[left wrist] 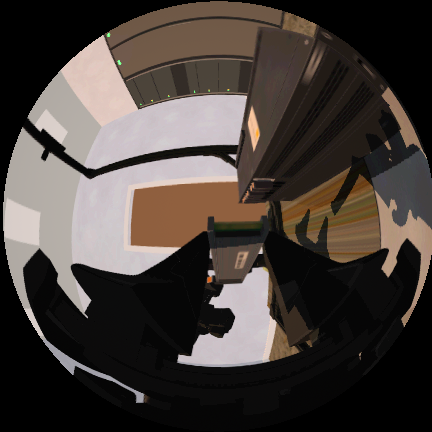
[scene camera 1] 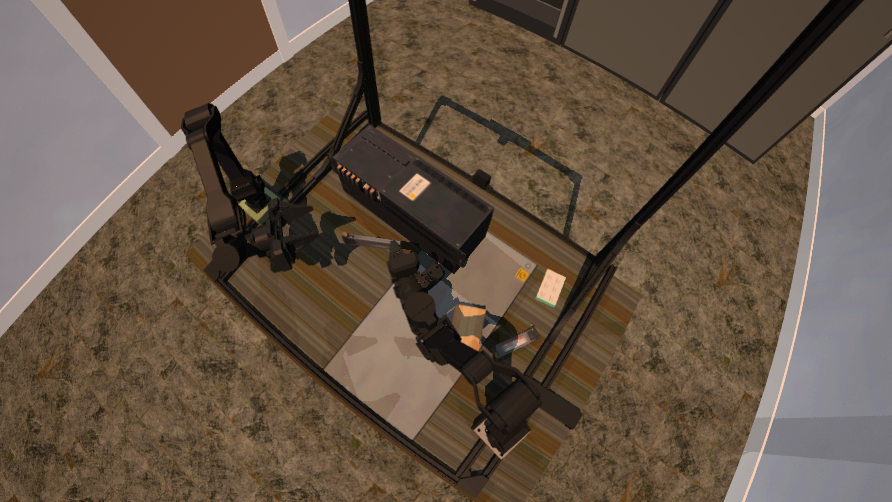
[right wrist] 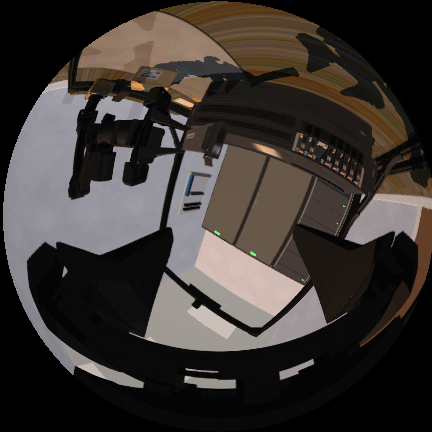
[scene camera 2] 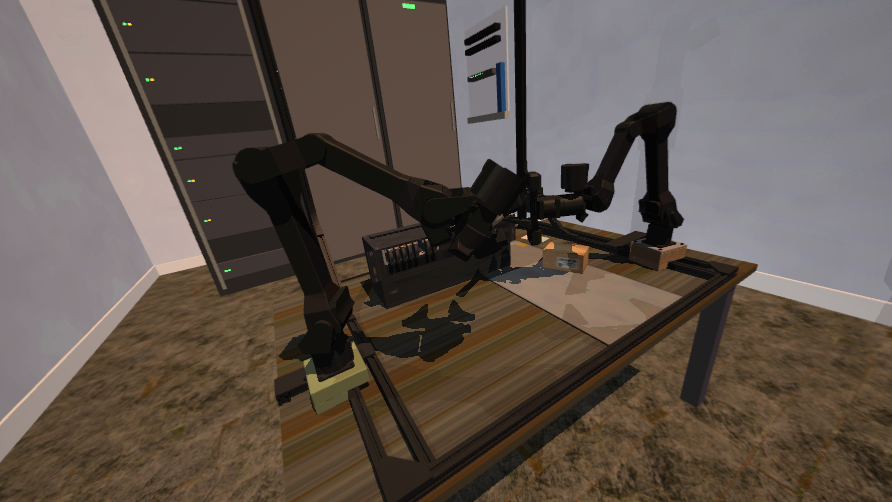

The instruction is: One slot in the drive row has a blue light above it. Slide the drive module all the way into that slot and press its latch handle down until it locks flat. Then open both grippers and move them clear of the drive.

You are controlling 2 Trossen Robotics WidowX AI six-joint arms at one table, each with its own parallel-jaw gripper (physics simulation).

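Frame: origin at the left arm's base, x ahead, y left, z up, level; centimetres.
Seen in the pictures: left gripper, fingertip midpoint: (left wrist: pixel 235 236) (scene camera 1: pixel 393 244) (right wrist: pixel 187 140); right gripper, fingertip midpoint: (scene camera 1: pixel 315 220) (right wrist: pixel 235 232); left arm's base, link origin: (scene camera 1: pixel 502 430) (right wrist: pixel 95 96) (scene camera 2: pixel 658 242); right arm's base, link origin: (scene camera 1: pixel 258 201) (scene camera 2: pixel 334 364).
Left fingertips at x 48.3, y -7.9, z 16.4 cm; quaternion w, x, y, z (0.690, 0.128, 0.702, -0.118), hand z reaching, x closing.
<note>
Offsets run from my left fingertips to a thing's top centre. Level surfaces: height alone.
The drive module @(dx +3.6, dy +3.3, dz +3.0 cm) (scene camera 1: pixel 369 240) (left wrist: pixel 234 262) (right wrist: pixel 199 139) is a slim grey block with an orange tip, held in the air in front of the server chassis, outside the slots. My left gripper (scene camera 1: pixel 399 246) (left wrist: pixel 235 236) is shut on its rear end. My right gripper (scene camera 1: pixel 315 223) (right wrist: pixel 235 232) is open and empty, apart from the module, left of it in scene camera 1. The drive row @(dx +25.3, dy -12.8, dz -4.4 cm) (scene camera 1: pixel 357 179) (scene camera 2: pixel 408 254) (right wrist: pixel 330 156) has several orange-marked drives at the chassis's left end. I cannot make out the blue light or the latch handle's angle.
The black chassis @(dx +13.9, dy -15.5, dz -5.0 cm) (scene camera 1: pixel 446 202) (scene camera 2: pixel 399 288) stands at the table's back. A grey mat @(dz -22.4 cm) (scene camera 1: pixel 399 380) (scene camera 2: pixel 611 299) lies to its right, with an open cardboard box @(dx -23.6, dy -2.8, dz -16.3 cm) (scene camera 1: pixel 468 324) (scene camera 2: pixel 564 259). A loose module @(dx -34.2, dy -11.5, dz -21.6 cm) (scene camera 1: pixel 516 340) and a white card @(dx -30.6, dy -30.2, dz -22.4 cm) (scene camera 1: pixel 551 287) lie right of the mat. Dark posts rise behind.
</note>
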